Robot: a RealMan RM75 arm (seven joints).
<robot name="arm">
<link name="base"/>
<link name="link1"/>
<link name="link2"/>
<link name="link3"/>
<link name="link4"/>
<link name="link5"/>
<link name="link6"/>
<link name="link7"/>
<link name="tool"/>
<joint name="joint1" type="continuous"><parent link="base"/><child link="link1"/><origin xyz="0 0 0.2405"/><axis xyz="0 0 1"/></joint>
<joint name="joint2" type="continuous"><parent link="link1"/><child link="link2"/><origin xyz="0 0 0"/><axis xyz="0 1 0"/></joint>
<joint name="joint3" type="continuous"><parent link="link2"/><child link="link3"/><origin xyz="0 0 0.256"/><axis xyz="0 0 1"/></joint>
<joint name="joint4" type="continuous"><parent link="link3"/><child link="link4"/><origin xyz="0 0 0"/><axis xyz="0 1 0"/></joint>
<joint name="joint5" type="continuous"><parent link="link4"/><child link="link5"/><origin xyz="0 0 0.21"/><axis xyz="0 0 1"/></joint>
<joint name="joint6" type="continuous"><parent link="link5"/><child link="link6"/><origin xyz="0 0 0"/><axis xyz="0 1 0"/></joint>
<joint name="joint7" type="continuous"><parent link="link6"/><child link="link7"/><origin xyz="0 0 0.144"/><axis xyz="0 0 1"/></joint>
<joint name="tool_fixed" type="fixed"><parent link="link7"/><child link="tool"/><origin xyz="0 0 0"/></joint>
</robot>
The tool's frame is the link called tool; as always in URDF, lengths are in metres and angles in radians. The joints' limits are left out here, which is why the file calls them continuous.
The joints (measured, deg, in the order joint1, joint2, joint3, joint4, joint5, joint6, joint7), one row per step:
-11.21, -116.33, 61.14, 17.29, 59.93, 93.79, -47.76
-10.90, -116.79, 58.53, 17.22, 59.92, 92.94, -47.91
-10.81, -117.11, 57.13, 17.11, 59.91, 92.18, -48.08
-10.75, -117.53, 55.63, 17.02, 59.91, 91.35, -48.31
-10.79, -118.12, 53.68, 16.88, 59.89, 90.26, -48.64
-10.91, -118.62, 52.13, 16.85, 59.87, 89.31, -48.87
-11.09, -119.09, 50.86, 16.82, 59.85, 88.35, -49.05
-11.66, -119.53, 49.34, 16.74, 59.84, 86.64, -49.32
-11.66, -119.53, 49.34, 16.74, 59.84, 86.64, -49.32
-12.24, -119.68, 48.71, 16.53, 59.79, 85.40, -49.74
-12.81, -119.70, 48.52, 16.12, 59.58, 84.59, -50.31
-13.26, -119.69, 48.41, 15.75, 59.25, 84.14, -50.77
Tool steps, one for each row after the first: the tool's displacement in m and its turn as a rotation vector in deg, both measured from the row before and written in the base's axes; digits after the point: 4 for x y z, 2 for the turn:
-0.0045, 0.0014, 0.0033, 2.04, -0.63, 2.33
-0.0027, 0.0011, 0.0009, 0.97, -0.39, 1.54
-0.0025, 0.0013, 0.0005, 0.99, -0.52, 1.63
-0.0027, 0.0021, 0.0004, 1.24, -0.80, 2.06
-0.0018, 0.0022, 0.0002, 1.01, -0.59, 1.57
-0.0014, 0.0023, -0.0004, 0.78, -0.49, 1.39
-0.0020, 0.0051, -0.0002, 0.78, -0.37, 1.87
0.0000, 0.0000, 0.0000, 0.00, 0.00, 0.00
-0.0009, 0.0042, -0.0007, 0.05, -0.35, 1.13
-0.0001, 0.0034, -0.0010, -0.25, -0.60, 0.74
0.0002, 0.0025, -0.0004, -0.08, -0.61, 0.48

